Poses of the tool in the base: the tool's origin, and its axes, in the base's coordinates. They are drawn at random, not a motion.
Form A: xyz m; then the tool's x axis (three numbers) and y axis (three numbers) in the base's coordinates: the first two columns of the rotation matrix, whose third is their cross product.
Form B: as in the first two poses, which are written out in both.
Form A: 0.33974, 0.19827, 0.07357, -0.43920, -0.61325, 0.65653, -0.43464, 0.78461, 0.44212
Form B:
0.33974, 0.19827, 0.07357
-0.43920, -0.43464, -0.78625
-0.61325, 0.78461, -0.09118
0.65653, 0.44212, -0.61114

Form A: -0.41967, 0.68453, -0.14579, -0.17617, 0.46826, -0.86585, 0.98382, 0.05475, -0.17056
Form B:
-0.41967, 0.68453, -0.14579
-0.17617, 0.98382, -0.03246
0.46826, 0.05475, -0.88189
-0.86585, -0.17056, -0.47033

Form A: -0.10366, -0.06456, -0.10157, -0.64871, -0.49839, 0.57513, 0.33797, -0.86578, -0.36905
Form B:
-0.10366, -0.06456, -0.10157
-0.64871, 0.33797, 0.68187
-0.49839, -0.86578, -0.04503
0.57513, -0.36905, 0.73008

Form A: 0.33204, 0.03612, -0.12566, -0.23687, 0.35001, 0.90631, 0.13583, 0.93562, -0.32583
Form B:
0.33204, 0.03612, -0.12566
-0.23687, 0.13583, -0.96201
0.35001, 0.93562, 0.04592
0.90631, -0.32583, -0.26916

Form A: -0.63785, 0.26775, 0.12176, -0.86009, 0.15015, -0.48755, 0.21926, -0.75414, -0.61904
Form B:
-0.63785, 0.26775, 0.12176
-0.86009, 0.21926, -0.46063
0.15015, -0.75414, -0.63933
-0.48755, -0.61904, 0.61571

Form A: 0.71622, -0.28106, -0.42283, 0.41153, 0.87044, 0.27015, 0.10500, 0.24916, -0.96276
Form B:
0.71622, -0.28106, -0.42283
0.41153, 0.10500, -0.90534
0.87044, 0.24916, 0.42457
0.27015, -0.96276, 0.01114

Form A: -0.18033, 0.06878, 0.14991, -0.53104, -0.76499, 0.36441, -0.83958, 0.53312, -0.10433
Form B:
-0.18033, 0.06878, 0.14991
-0.53104, -0.83958, -0.11446
-0.76499, 0.53312, -0.36135
0.36441, -0.10433, -0.92538

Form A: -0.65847, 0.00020, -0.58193, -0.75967, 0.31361, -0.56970, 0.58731, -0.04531, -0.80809
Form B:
-0.65847, 0.00020, -0.58193
-0.75967, 0.58731, -0.27924
0.31361, -0.04531, -0.94847
-0.56970, -0.80809, -0.14977

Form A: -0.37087, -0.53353, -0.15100, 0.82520, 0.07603, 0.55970, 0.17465, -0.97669, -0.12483
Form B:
-0.37087, -0.53353, -0.15100
0.82520, 0.17465, 0.53716
0.07603, -0.97669, 0.20076
0.55970, -0.12483, -0.81924

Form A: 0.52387, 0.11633, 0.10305, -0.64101, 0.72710, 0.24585, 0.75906, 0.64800, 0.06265
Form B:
0.52387, 0.11633, 0.10305
-0.64101, 0.75906, -0.11376
0.72710, 0.64800, 0.22677
0.24585, 0.06265, -0.96729

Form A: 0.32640, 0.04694, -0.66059, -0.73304, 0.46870, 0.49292, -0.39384, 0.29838, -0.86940
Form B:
0.32640, 0.04694, -0.66059
-0.73304, -0.39384, -0.55457
0.46870, 0.29838, -0.83144
0.49292, -0.86940, -0.03413

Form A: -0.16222, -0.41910, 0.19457, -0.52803, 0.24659, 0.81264, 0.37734, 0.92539, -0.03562
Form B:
-0.16222, -0.41910, 0.19457
-0.52803, 0.37734, -0.76079
0.24659, 0.92539, 0.28783
0.81264, -0.03562, -0.58168

